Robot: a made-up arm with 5 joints.
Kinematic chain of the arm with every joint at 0, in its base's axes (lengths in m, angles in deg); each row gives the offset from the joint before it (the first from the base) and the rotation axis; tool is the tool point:
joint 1: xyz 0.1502 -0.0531 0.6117 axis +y
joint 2: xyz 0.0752 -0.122 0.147 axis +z
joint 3: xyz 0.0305 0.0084 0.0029 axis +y
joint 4: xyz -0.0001 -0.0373 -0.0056 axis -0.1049 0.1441 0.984
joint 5: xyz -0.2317 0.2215 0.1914 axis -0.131 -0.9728 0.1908
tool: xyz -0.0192 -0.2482 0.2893
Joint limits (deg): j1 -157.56..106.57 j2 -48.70..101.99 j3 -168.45..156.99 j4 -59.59..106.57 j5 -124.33..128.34
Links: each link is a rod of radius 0.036 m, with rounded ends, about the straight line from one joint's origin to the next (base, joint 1, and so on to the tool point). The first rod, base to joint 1, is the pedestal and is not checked.
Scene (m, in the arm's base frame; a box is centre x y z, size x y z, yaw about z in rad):
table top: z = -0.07
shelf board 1: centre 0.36 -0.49 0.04 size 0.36 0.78 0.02 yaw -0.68
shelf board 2: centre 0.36 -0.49 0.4 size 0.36 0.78 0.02 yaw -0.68
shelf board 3: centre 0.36 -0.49 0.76 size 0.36 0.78 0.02 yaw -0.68
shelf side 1: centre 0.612 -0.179 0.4 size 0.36 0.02 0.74 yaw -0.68
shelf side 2: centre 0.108 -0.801 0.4 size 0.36 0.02 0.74 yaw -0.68
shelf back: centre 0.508 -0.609 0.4 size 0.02 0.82 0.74 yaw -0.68
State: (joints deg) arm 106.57 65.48 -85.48 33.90 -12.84
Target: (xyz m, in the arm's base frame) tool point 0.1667 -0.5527 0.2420
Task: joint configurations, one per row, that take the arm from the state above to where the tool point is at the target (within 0.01 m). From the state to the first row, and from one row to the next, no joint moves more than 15 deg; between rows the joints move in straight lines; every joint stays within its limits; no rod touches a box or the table.
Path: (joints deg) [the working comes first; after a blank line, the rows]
Joints at the target: 68.52 101.99 -104.43 46.71 8.88
Straight joint move there: touches shelf board 2.

1: 104.30 64.91 -99.56 29.15 -21.22
2: 102.03 64.35 -113.64 24.39 -29.60
3: 99.75 63.78 -127.72 19.64 -37.99
4: 89.26 76.52 -126.81 25.44 -24.52
5: 78.77 89.25 -125.91 31.24 -11.04
6: 68.28 101.99 -125.00 37.04 2.43
7: 68.40 101.99 -114.71 41.87 5.66
8: 68.52 101.99 -104.43 46.71 8.88

